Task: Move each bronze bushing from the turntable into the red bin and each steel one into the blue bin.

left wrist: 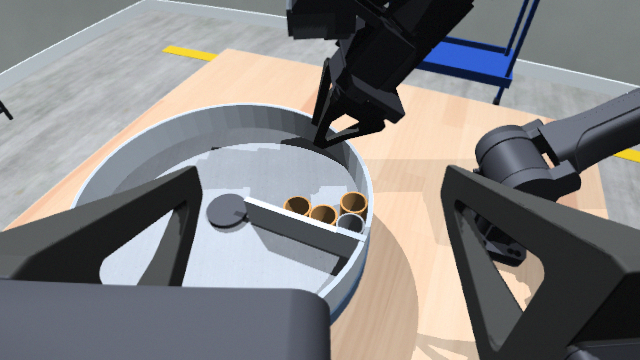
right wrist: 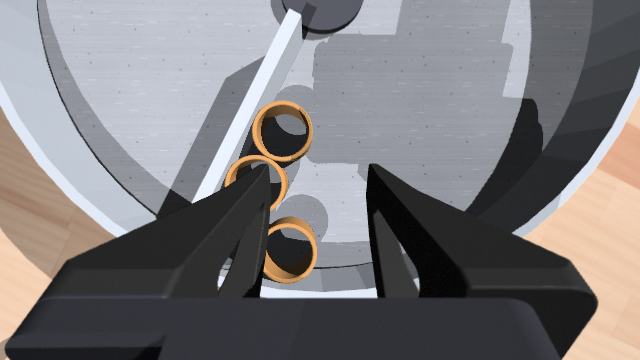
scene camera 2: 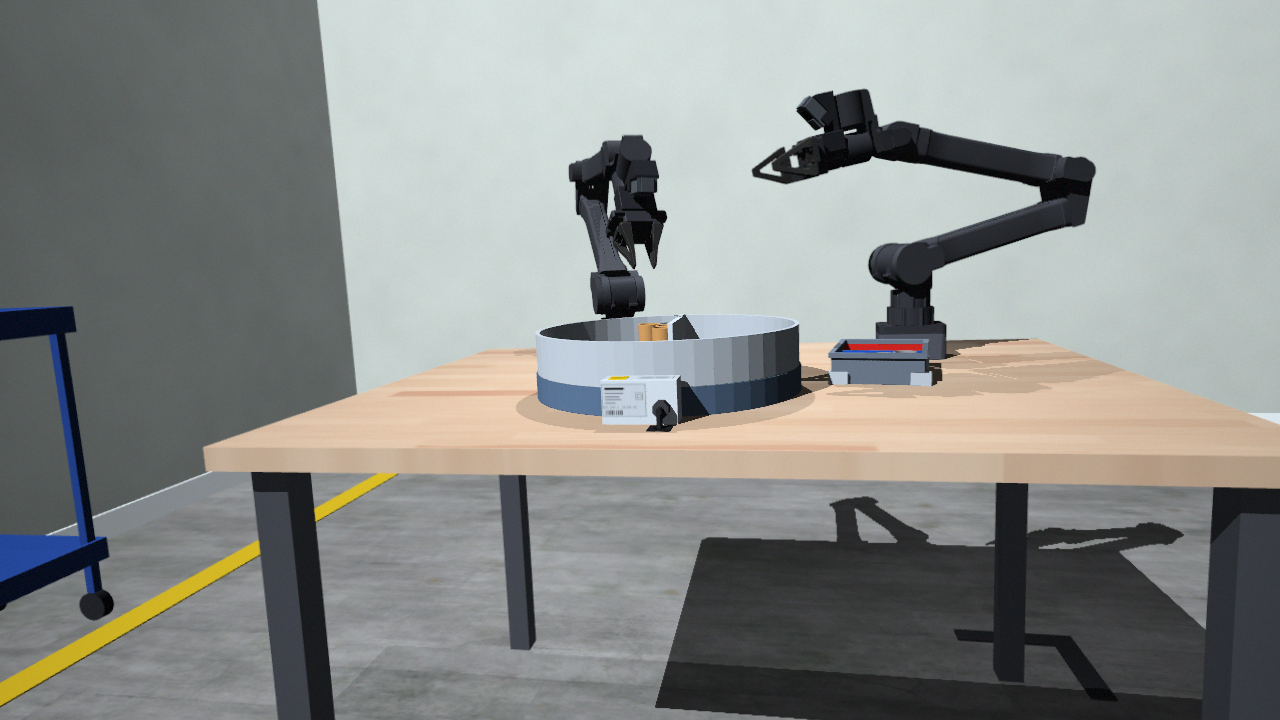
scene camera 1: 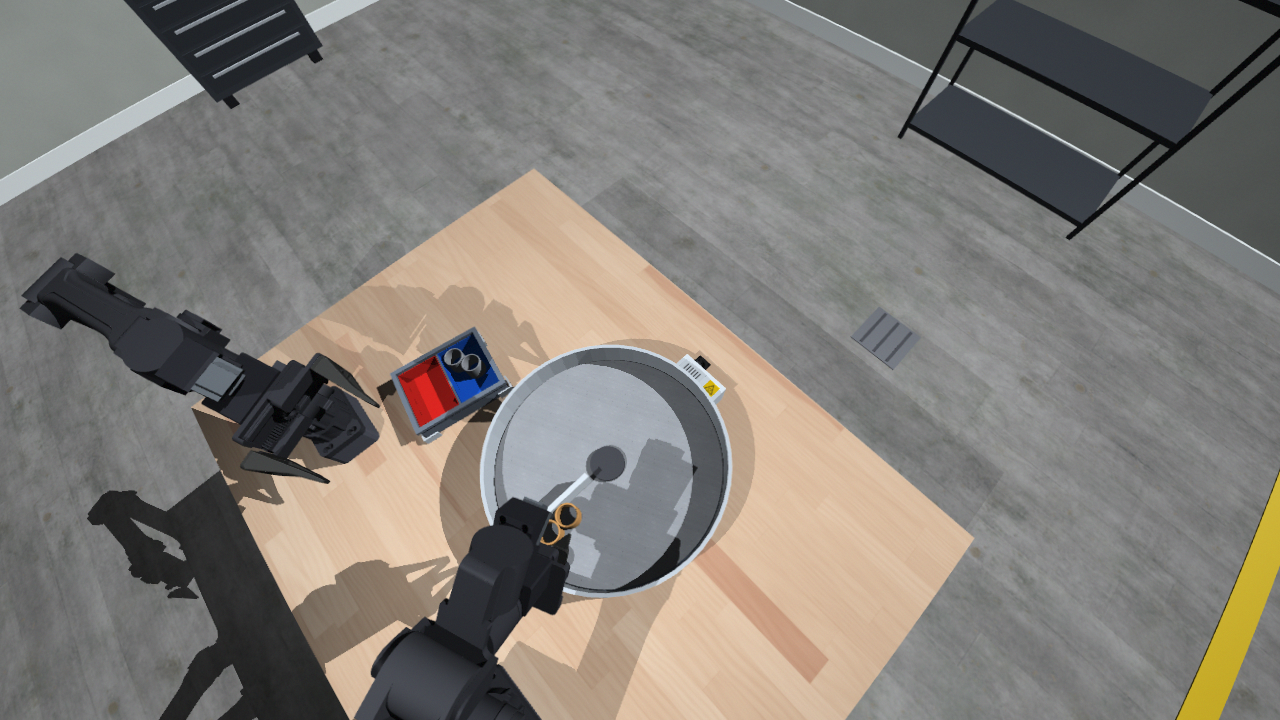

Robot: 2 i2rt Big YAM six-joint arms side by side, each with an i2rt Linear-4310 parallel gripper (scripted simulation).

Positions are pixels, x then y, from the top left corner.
Labels:
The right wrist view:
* my right gripper: 318, 179
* bronze bushing: 236, 170
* bronze bushing: 273, 109

